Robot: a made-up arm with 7 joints.
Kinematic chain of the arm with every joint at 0, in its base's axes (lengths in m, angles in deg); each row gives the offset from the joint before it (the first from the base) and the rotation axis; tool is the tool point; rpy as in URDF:
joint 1: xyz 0 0 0 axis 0.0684 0.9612 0.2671
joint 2: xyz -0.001 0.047 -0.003 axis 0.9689 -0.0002 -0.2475
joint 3: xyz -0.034 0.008 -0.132 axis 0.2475 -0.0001 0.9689
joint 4: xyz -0.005 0 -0.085 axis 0.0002 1 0
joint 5: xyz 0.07 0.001 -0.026 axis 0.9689 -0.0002 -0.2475
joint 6: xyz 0.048 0 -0.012 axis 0.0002 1 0
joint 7: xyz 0.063 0 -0.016 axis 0.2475 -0.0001 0.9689
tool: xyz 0 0 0 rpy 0 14.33 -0.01
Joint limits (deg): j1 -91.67..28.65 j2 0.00..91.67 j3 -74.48..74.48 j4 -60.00..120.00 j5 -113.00..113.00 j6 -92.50..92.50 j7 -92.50..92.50
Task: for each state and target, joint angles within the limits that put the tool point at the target. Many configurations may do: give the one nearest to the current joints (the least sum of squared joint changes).
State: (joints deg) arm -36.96 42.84 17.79 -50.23 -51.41 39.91 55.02
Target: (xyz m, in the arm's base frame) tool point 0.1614 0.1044 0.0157
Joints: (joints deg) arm -37.84 45.87 22.50 -58.59 -51.80 36.52 55.02
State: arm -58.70 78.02 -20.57 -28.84 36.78 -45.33 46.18
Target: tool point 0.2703 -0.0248 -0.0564
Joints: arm -65.70 34.92 -40.13 -1.98 43.70 -34.97 46.18
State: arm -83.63 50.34 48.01 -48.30 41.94 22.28 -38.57
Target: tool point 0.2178 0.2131 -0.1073
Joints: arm -48.73 4.68 59.83 -18.01 39.95 35.15 -38.57
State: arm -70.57 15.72 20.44 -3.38 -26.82 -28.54 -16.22
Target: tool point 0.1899 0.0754 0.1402
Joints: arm -87.42 19.65 15.95 -21.92 -24.39 -32.29 -16.22
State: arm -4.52 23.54 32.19 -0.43 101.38 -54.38 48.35
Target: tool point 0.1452 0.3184 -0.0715
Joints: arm -7.32 51.83 54.89 2.92 103.91 -45.92 48.35
